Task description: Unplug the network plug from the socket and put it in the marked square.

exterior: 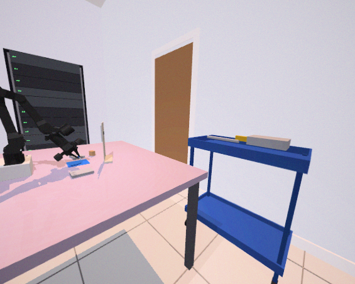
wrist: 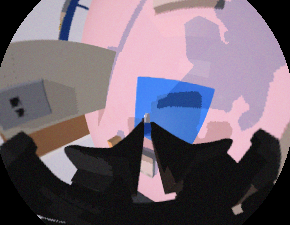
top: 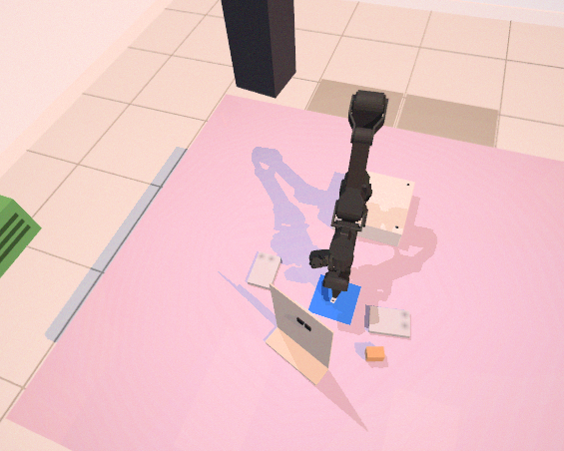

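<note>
Right now my gripper tip is 40 mm above the blue marked square and 10 mm past it. The rest, counted from my gripper tip: upright panel: 160 mm ahead, 90 mm above, 20 mm to the right; network plug: right at my gripper tip; small orange block: 150 mm to the left, 90 mm ahead, 20 mm below.
</note>
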